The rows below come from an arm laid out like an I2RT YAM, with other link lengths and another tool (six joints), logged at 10 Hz.
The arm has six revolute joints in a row. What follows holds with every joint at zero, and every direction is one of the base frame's.
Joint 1 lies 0.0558 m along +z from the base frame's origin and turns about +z.
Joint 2 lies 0.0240 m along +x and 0.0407 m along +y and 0.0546 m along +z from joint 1 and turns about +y.
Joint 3 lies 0.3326 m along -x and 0.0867 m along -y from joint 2 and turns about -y.
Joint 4 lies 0.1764 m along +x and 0.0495 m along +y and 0.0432 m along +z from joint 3 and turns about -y.
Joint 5 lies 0.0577 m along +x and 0.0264 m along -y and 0.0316 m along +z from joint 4 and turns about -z.
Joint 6 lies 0.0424 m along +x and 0.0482 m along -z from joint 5 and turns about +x.
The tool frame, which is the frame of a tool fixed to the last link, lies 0.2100 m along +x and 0.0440 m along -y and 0.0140 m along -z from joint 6; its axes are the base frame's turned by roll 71.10, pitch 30.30 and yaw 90.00 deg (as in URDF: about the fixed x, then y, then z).
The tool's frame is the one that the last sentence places.
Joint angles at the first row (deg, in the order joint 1, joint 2, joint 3, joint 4, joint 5, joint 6):
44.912 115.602 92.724 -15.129 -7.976 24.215
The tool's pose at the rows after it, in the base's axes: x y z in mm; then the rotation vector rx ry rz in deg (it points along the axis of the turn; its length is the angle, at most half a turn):
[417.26, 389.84, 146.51, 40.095, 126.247, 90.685]
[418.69, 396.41, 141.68, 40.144, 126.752, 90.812]
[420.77, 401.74, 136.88, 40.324, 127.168, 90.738]
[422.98, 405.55, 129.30, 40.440, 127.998, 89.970]
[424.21, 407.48, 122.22, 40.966, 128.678, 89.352]
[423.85, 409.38, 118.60, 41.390, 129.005, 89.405]
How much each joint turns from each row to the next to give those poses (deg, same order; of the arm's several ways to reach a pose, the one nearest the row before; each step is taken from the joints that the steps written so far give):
0.089 1.499 1.337 -0.057 -0.533 0.306
0.260 1.316 1.243 -0.188 -0.208 0.175
0.184 1.282 1.290 -0.312 -0.071 0.177
0.169 1.500 1.431 -0.739 0.132 -0.085
0.046 1.117 0.828 -0.450 0.020 0.167
0.042 0.506 0.180 0.072 -0.223 0.291

